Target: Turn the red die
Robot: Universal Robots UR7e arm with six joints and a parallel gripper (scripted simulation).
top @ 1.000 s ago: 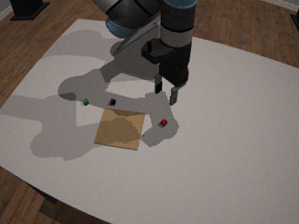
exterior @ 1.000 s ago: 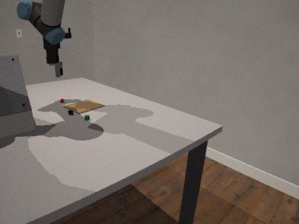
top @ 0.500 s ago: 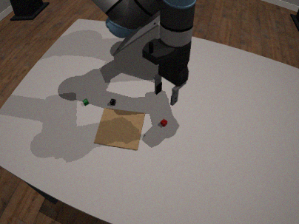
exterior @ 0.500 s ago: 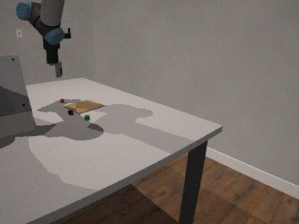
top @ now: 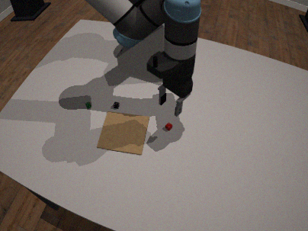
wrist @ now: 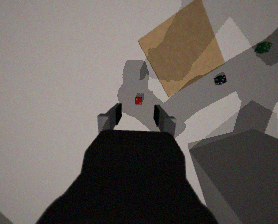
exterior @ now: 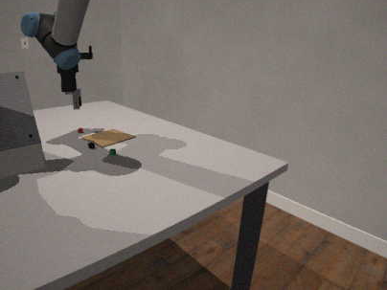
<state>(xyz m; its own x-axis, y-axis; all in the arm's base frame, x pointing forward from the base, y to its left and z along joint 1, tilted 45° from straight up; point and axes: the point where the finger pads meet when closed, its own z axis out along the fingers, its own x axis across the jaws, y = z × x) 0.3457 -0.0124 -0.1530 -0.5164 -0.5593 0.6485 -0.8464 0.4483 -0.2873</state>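
My hand is 11 cm above the red die. Also, from my hand: green die: 28 cm to the right, 11 cm below, 3 cm behind; black die: 18 cm to the right, 11 cm below, 5 cm behind; tan mat: 13 cm to the right, 11 cm below, 4 cm ahead.
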